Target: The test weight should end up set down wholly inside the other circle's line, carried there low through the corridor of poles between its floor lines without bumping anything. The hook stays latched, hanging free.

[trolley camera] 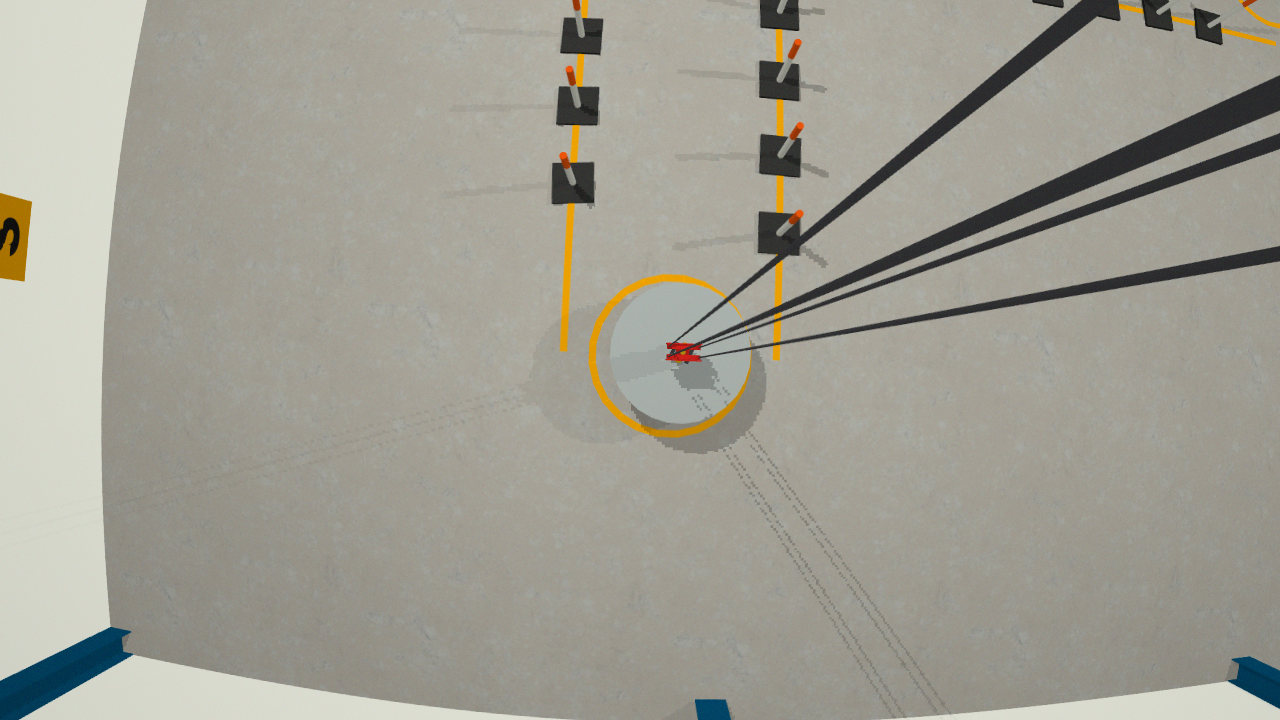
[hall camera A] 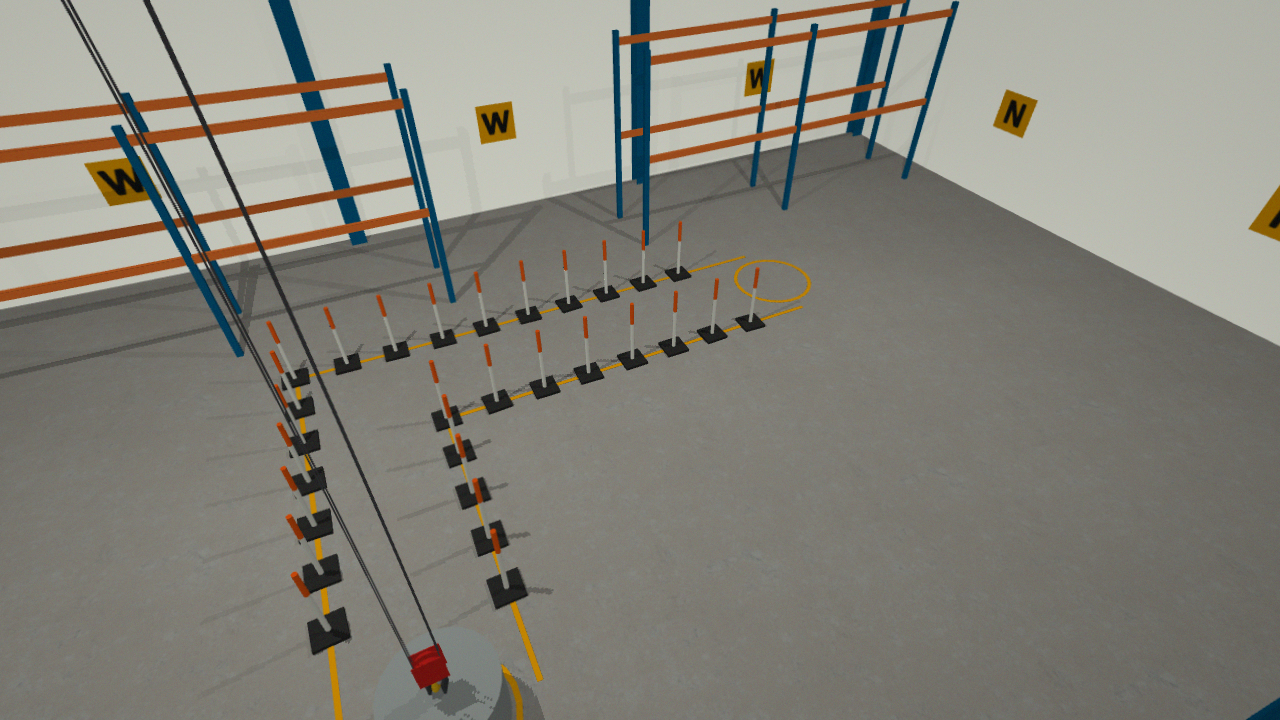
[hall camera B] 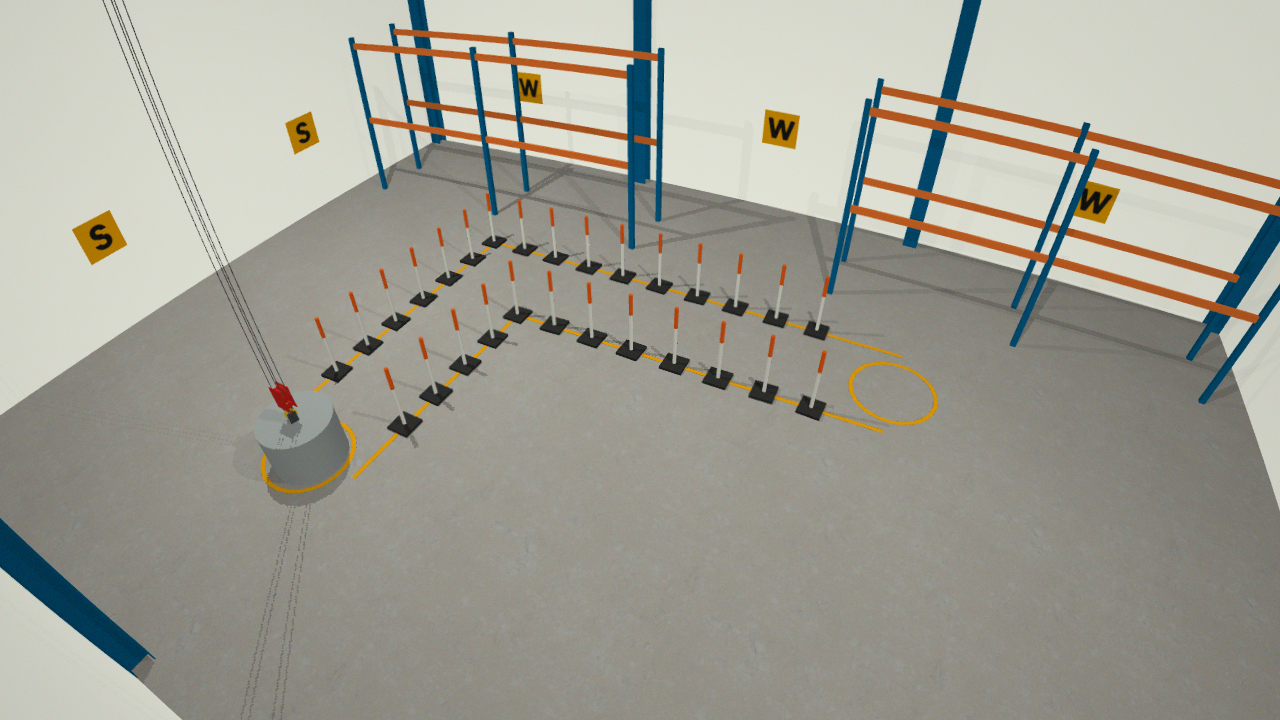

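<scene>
The grey cylindrical test weight is upright over the near circle's yellow line. A gap under it cannot be made out. My hook is shut on the weight's top fitting, under the red block. The ropes look straight. The other circle lies beyond the far end of the corridor. The corridor's orange and white poles stand on black bases in an L shape.
Yellow floor lines run along both pole rows, and their near ends flank the weight in the trolley view. Blue and orange racks stand by the W wall. Blue columns stand at the walls.
</scene>
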